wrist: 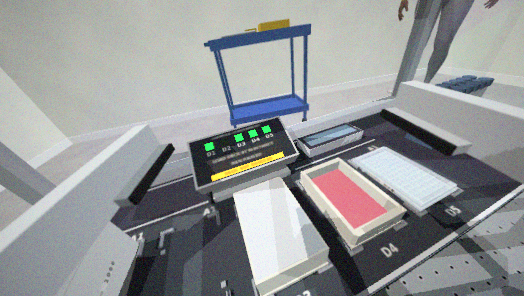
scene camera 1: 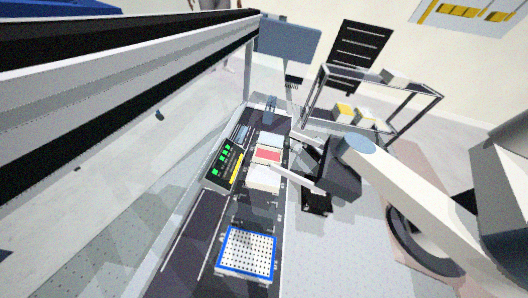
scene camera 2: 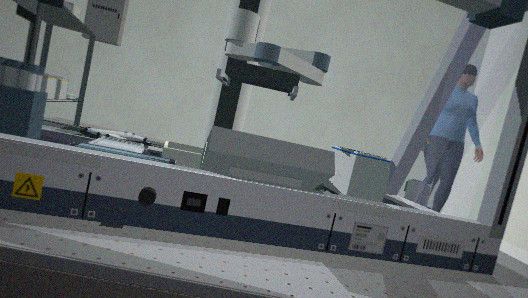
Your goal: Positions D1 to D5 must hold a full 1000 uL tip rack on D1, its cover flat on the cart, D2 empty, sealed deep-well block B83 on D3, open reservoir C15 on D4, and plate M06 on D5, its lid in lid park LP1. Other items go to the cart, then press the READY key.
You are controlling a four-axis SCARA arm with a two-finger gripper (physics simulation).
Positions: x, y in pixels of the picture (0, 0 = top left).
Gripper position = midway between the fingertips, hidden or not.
My gripper [scene camera 1: 281, 147] holds nothing. Also in view: a red-topped plate [wrist: 359, 211].
